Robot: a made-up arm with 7 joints. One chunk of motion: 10 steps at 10 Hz.
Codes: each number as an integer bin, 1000 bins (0 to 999) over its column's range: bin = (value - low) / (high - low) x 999, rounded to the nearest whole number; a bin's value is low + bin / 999 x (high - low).
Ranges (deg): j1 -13..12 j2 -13..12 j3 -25..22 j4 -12..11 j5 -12..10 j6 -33..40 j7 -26..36
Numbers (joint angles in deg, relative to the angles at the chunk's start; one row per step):
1: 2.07 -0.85 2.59 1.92 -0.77 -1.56 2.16
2: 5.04 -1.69 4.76 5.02 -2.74 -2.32 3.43
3: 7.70 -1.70 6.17 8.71 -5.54 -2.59 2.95
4: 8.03 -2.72 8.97 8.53 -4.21 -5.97 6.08
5: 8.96 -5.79 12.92 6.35 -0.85 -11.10 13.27
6: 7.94 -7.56 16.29 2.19 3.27 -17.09 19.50
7: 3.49 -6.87 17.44 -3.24 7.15 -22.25 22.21
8: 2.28 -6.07 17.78 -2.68 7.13 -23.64 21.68
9: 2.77 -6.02 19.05 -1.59 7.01 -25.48 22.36
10: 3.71 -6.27 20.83 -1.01 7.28 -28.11 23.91
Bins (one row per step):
1: 602 486 586 605 510 430 454
2: 721 452 633 739 420 420 474
3: 827 452 663 900 293 416 466
4: 840 411 722 892 354 370 517
5: 878 288 806 797 506 300 633
6: 837 217 878 616 693 218 733
7: 659 245 902 380 870 147 777
8: 611 277 909 405 869 128 768
9: 630 279 936 452 863 103 779
10: 668 269 974 477 875 67 804

